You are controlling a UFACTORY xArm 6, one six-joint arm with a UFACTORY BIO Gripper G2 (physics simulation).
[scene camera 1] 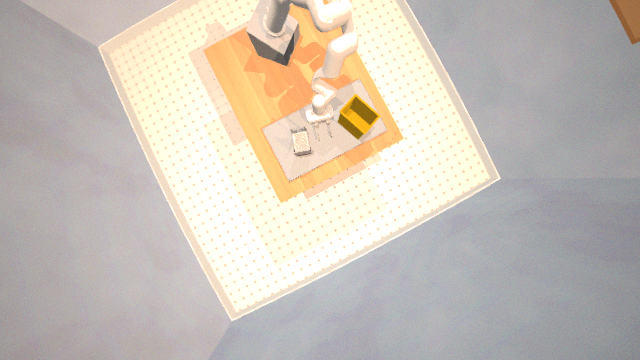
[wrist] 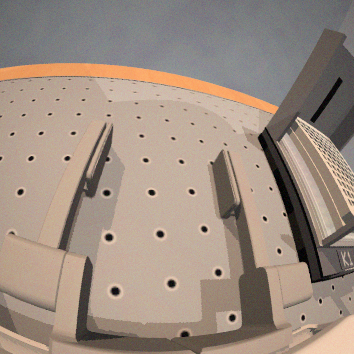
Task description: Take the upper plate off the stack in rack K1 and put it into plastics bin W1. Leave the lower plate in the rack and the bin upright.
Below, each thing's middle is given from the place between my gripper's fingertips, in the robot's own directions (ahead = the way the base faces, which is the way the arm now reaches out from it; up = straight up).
Labels:
The yellow plastics bin W1 (scene camera 1: pixel 357 117) is 200 mm to the left of my hand, 80 mm above it and 30 mm behind it.

